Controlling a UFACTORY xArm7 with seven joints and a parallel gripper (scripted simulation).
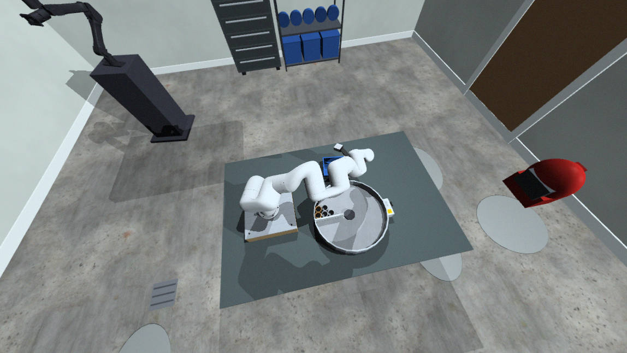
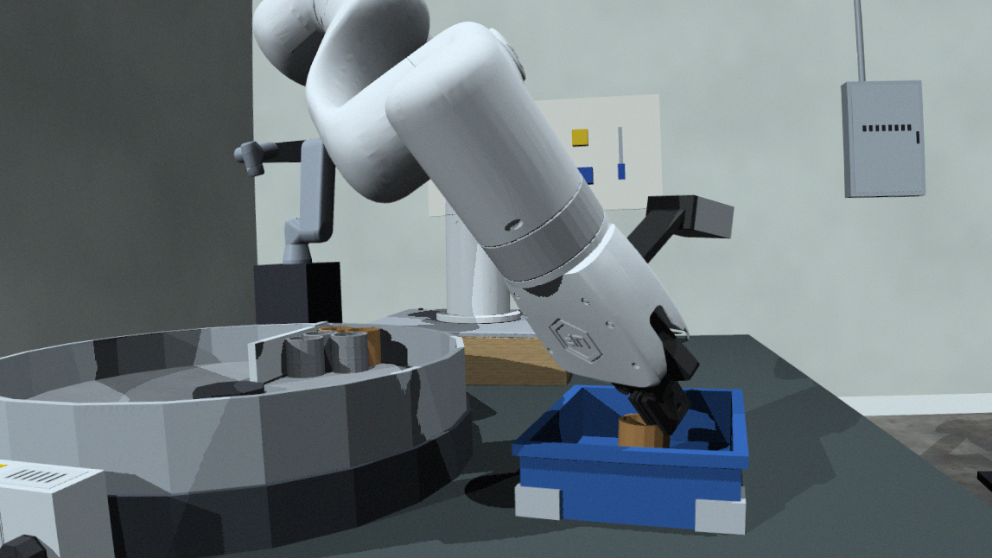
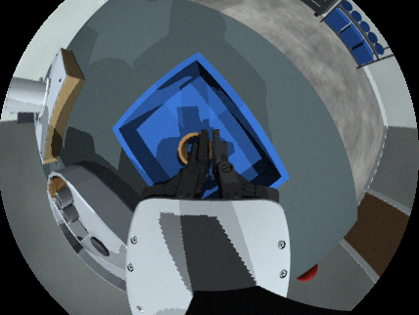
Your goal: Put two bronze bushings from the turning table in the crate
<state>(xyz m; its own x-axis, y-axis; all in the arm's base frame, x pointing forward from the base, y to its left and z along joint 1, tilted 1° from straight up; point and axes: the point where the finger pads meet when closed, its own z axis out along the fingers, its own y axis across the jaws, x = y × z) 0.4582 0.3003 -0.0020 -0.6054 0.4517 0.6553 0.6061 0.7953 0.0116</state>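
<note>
My gripper is now 4 cm above the blue crate, 1 cm to the left of it and 1 cm past it. Round my hand: round grey turning table (37 cm to the right, 2 cm ahead, 1 cm below).
</note>
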